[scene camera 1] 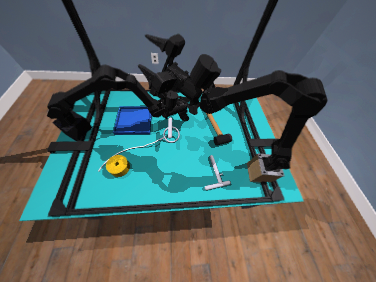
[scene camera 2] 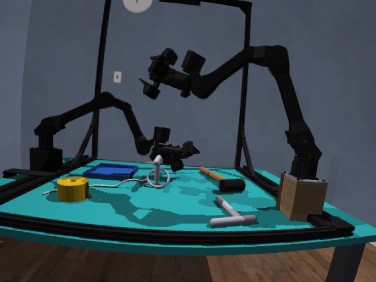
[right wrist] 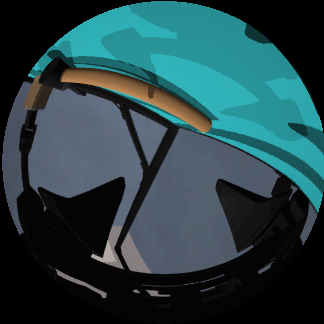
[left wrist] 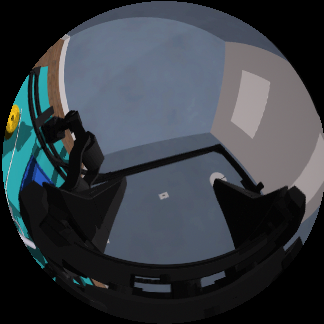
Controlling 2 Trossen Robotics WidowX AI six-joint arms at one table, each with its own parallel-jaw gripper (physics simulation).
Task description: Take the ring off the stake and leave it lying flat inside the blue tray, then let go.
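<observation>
The pale ring is around the lower part of the white stake. It looks tilted, with its opening turned toward both scene cameras. The blue tray lies to the left of the stake in the scene views. My left gripper is open and empty, high above the table and pointing left in the picture. My right gripper is open and empty, low and slightly right of the stake, pointing right. The right wrist view does not show the ring.
A yellow roll and a white cable lie at left. A hammer lies right of the stake, with a grey T-shaped piece nearer the front. A brown block is under the left arm's base.
</observation>
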